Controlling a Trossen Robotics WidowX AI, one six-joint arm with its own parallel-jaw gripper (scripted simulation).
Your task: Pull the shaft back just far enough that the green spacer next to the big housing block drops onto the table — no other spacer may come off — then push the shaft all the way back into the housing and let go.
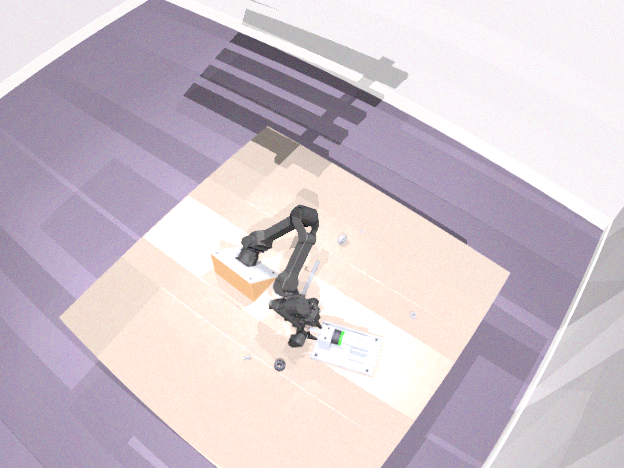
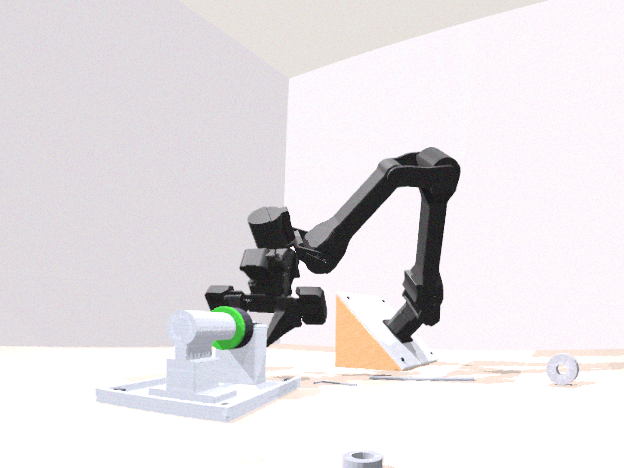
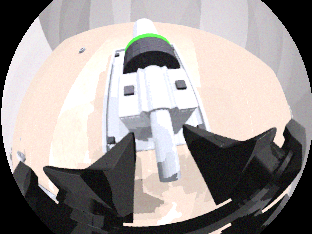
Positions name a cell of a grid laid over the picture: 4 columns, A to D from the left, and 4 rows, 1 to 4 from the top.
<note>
In view: the gripper (image 2: B3), a grey shaft (image 3: C3), a dark spacer (image 3: B1) and a housing block (image 2: B4).
The gripper is seen too in image 1 (image 1: C3) and in image 3 (image 3: C3). The housing block is seen too in image 1 (image 1: C4) and in image 3 (image 3: B2).
</note>
